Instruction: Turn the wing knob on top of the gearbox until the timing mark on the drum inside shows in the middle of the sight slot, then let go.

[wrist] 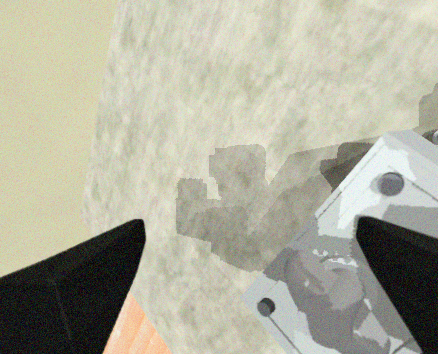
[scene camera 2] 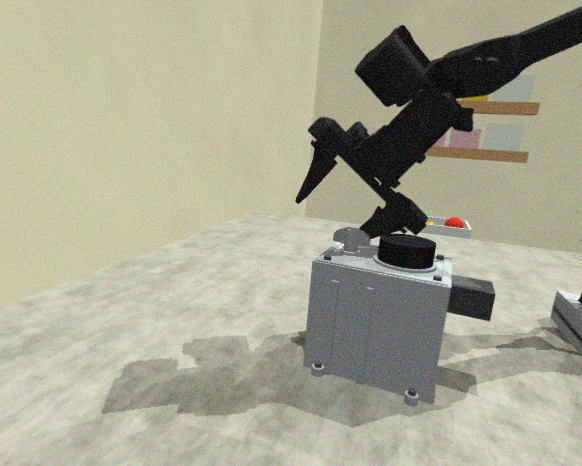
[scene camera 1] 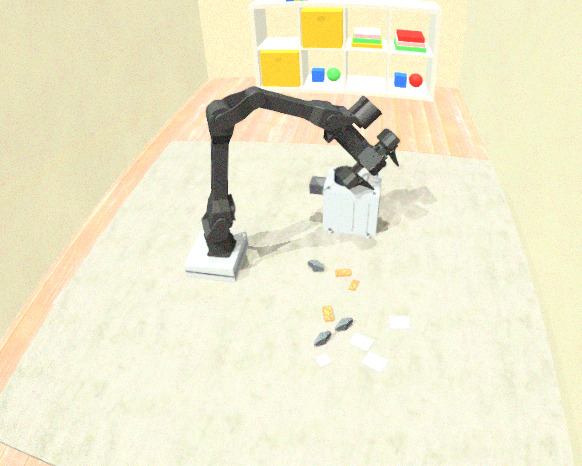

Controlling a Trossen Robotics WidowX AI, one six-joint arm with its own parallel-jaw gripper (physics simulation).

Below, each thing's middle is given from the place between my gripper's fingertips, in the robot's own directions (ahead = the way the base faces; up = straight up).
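Labels:
There is the grey wing knob [scene camera 2: 352,237], and I find it 30 mm below my hand. It is also 40 mm behind my hand, and 10 mm to the left of it.

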